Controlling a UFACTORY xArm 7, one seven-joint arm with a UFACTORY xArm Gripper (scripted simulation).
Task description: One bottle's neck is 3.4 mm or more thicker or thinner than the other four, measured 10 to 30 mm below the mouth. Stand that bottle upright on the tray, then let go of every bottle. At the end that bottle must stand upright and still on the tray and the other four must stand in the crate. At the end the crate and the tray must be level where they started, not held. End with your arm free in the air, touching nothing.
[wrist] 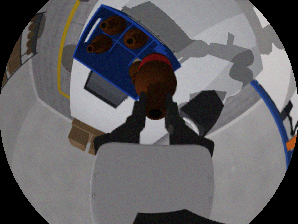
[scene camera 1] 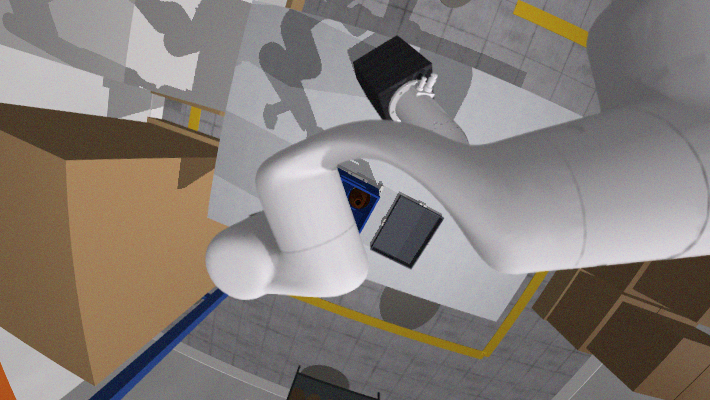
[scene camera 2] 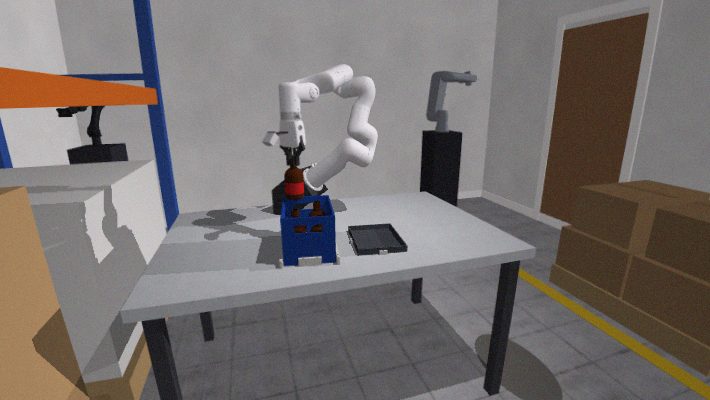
Scene:
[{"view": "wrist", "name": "my gripper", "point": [155, 99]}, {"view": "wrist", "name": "blue crate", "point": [113, 65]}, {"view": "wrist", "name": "dark tray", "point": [96, 85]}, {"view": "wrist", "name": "glass bottle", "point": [155, 76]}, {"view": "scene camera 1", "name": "blue crate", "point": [361, 216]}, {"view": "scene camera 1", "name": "dark tray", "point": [410, 228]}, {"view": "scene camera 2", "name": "my gripper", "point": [293, 165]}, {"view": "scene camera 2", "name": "blue crate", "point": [309, 244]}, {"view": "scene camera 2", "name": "dark tray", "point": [368, 239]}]

